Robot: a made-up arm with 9 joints. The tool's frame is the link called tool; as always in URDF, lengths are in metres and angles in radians. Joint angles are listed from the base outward. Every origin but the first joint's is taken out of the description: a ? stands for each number. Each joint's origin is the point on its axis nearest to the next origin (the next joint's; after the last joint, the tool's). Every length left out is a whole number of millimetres.
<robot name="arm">
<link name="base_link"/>
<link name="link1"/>
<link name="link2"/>
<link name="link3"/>
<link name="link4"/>
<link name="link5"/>
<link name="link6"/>
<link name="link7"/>
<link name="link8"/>
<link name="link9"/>
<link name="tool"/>
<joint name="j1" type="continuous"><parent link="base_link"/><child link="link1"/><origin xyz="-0.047 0.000 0.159"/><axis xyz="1 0 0"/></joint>
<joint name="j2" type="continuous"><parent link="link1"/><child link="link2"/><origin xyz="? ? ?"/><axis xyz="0 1 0"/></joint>
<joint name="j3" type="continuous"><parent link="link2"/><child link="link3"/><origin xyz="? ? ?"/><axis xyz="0 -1 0"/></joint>
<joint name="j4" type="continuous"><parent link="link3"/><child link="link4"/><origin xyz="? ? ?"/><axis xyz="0 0 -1"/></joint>
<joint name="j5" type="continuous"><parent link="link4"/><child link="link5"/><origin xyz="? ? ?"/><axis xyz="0 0 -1"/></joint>
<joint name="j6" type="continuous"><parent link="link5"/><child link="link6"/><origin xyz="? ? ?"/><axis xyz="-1 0 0"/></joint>
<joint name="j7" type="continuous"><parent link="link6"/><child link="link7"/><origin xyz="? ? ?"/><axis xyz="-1 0 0"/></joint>
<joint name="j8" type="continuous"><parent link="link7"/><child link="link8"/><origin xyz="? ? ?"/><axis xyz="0 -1 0"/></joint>
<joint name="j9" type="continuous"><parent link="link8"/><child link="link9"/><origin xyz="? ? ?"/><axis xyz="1 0 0"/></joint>
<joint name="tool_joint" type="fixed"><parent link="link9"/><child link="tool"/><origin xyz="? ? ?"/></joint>
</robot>
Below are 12 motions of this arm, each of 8 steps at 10 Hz.
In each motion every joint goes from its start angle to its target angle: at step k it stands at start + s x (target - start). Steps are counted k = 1, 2, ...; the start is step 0. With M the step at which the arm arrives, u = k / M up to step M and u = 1 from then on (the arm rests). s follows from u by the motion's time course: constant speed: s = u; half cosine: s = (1 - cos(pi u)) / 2; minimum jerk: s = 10 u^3 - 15 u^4 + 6 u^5.
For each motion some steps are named. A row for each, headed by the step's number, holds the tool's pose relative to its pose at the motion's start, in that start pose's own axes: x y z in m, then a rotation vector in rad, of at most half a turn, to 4 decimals.
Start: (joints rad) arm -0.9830 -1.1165 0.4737 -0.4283 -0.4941 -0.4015 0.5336 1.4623 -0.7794
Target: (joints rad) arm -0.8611 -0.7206 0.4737 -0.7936 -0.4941 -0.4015 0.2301 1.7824 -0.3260
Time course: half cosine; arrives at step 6
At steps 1, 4, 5, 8:
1: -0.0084 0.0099 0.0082 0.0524 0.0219 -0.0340
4: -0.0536 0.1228 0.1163 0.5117 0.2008 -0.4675
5: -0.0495 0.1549 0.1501 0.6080 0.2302 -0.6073
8: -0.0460 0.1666 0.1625 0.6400 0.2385 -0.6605

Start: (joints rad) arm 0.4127 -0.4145 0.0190 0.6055 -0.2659 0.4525 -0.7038 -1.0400 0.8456
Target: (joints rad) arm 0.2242 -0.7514 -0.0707 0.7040 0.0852 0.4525 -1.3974 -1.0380 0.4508
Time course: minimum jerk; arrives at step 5
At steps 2, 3, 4, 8:
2: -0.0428 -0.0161 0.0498 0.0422 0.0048 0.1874
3: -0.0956 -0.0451 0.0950 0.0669 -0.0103 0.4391
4: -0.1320 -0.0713 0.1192 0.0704 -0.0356 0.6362
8: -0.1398 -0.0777 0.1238 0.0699 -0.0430 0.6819

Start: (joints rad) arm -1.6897 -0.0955 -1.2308 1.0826 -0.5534 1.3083 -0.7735 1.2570 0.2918
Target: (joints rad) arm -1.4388 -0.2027 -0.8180 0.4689 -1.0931 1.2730 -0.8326 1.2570 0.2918
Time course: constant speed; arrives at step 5
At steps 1, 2, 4, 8:
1: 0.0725 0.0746 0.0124 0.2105 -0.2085 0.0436
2: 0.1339 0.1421 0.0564 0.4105 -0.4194 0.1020
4: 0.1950 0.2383 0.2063 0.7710 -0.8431 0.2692
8: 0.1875 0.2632 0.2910 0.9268 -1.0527 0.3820

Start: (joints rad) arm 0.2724 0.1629 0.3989 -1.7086 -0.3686 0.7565 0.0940 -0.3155 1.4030
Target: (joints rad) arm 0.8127 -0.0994 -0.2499 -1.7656 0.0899 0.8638 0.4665 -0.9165 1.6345
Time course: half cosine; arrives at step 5
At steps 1, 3, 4, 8:
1: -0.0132 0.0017 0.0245 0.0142 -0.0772 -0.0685
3: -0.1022 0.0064 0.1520 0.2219 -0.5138 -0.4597
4: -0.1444 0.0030 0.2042 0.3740 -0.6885 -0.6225
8: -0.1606 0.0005 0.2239 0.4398 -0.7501 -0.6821

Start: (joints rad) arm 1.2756 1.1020 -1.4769 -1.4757 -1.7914 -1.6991 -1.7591 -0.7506 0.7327
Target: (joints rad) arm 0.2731 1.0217 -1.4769 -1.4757 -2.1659 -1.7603 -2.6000 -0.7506 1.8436
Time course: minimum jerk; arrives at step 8
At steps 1, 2, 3, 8:
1: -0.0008 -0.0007 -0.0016 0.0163 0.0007 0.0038
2: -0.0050 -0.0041 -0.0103 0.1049 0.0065 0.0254
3: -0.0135 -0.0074 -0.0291 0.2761 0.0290 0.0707
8: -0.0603 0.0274 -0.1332 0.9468 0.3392 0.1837

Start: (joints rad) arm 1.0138 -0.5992 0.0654 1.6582 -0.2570 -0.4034 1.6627 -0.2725 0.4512
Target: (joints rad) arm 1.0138 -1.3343 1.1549 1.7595 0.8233 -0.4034 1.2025 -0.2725 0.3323
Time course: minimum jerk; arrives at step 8
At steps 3, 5, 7, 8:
3: 0.0541 -0.0672 -0.1624 0.6066 0.2911 -0.0764
5: 0.0530 0.1568 -0.4285 1.4946 0.9228 0.0452
7: -0.0158 0.4079 -0.4232 1.8761 1.3671 0.2842
8: -0.0218 0.4234 -0.4175 1.8948 1.3962 0.3039

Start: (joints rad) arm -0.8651 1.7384 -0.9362 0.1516 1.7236 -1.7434 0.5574 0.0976 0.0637
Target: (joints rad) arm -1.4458 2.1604 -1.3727 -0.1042 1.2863 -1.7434 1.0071 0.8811 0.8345
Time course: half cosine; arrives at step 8
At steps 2, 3, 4, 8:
2: -0.0391 -0.0693 -0.0542 -0.0937 -0.0317 0.0232
3: -0.0928 -0.1684 -0.1008 -0.1902 -0.0377 0.0657
4: -0.1738 -0.3059 -0.1277 -0.2868 0.0022 0.1295
8: -0.4829 -0.6604 -0.0139 -0.3805 0.3548 0.2539

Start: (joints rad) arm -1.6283 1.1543 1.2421 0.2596 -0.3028 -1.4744 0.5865 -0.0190 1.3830
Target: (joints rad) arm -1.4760 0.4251 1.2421 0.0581 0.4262 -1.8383 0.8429 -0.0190 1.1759
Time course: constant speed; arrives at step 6
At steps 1, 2, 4, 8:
1: 0.0341 0.0446 0.0084 0.0079 0.0078 0.1522
2: 0.0618 0.0941 0.0152 0.0263 0.0101 0.3043
4: 0.0948 0.2037 0.0277 0.0941 -0.0010 0.6048
8: 0.0945 0.3184 0.0448 0.2030 -0.0298 0.8945

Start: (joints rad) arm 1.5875 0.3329 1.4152 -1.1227 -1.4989 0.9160 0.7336 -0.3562 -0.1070
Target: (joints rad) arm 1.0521 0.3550 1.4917 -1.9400 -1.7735 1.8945 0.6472 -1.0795 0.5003
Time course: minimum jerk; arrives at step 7
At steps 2, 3, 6, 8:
2: -0.0616 0.0026 0.0314 0.0008 -0.1196 -0.0562
3: -0.1776 0.0140 0.0360 0.0557 -0.3080 -0.1898
6: -0.4213 0.1057 -0.2219 0.6596 -0.8501 -0.6415
8: -0.4243 0.1112 -0.2368 0.6969 -0.8706 -0.6558

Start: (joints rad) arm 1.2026 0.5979 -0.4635 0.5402 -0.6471 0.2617 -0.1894 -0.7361 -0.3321
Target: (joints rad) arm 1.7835 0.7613 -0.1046 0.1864 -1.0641 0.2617 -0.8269 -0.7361 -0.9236
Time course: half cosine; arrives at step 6
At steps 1, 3, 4, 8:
1: -0.0171 0.0204 0.0055 -0.0519 -0.0541 0.0898
3: -0.1656 0.1182 -0.0066 -0.3972 -0.4319 0.6435
4: -0.2640 0.1380 -0.0512 -0.5988 -0.6716 0.9407
8: -0.3548 0.1272 -0.1199 -0.7979 -0.9257 1.2205

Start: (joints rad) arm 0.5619 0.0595 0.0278 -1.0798 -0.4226 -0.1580 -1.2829 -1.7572 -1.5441
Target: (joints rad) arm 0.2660 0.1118 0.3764 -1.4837 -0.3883 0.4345 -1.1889 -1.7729 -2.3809
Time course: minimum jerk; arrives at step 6
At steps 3, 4, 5, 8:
3: 0.2436 -0.0925 0.0201 -0.2296 0.4102 0.3165
4: 0.3989 -0.1157 -0.0180 -0.3686 0.5631 0.6008
5: 0.4896 -0.1145 -0.0551 -0.4507 0.6156 0.7994
8: 0.5075 -0.1128 -0.0637 -0.4671 0.6223 0.8419

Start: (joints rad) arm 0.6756 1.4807 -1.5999 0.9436 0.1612 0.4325 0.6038 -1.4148 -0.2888
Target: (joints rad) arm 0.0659 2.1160 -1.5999 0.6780 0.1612 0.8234 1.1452 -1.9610 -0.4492
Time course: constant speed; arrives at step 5
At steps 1, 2, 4, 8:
1: 0.0305 0.1754 0.0726 -0.2301 0.1923 -0.1717
2: 0.0651 0.3654 0.0999 -0.4468 0.3453 -0.3615
4: 0.1139 0.7375 0.0170 -0.8048 0.5044 -0.7943
8: 0.1158 0.8985 -0.0825 -0.9268 0.4979 -1.0265

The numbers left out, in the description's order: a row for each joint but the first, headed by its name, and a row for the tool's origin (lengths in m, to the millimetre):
j2: 0.000 0.087 0.228
j3: 0.020 0.000 -0.133
j4: 0.081 0.000 0.069
j5: 0.022 -0.248 0.000
j6: 0.554 0.193 0.000
j7: 0.000 -0.060 0.101
j8: 0.000 0.058 -0.071
j9: -0.219 0.000 0.012
tool: 0.000 -0.068 0.076

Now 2 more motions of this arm.
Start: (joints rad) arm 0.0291 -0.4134 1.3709 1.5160 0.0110 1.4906 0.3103 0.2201 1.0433
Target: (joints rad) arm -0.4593 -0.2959 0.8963 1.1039 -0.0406 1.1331 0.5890 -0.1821 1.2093
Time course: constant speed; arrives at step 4
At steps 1, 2, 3, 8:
1: 0.0024 0.0938 0.0673 -0.0860 -0.0658 0.1207
2: -0.0243 0.1961 0.1172 -0.1702 -0.1354 0.2413
3: -0.0785 0.2976 0.1452 -0.2541 -0.2071 0.3602
8: -0.1553 0.3896 0.1482 -0.3393 -0.2794 0.4759

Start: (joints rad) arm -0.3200 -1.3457 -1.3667 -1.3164 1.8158 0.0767 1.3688 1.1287 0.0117
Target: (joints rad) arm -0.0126 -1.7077 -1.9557 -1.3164 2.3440 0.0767 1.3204 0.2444 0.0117
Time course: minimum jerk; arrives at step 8
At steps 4, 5, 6, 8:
4: -0.0483 0.0603 0.0073 0.1682 0.7154 0.0183
5: -0.0527 0.0867 -0.0027 0.2348 1.0308 0.0664
6: -0.0540 0.1093 -0.0182 0.2777 1.2681 0.1194
8: -0.0552 0.1247 -0.0308 0.2992 1.4095 0.1580

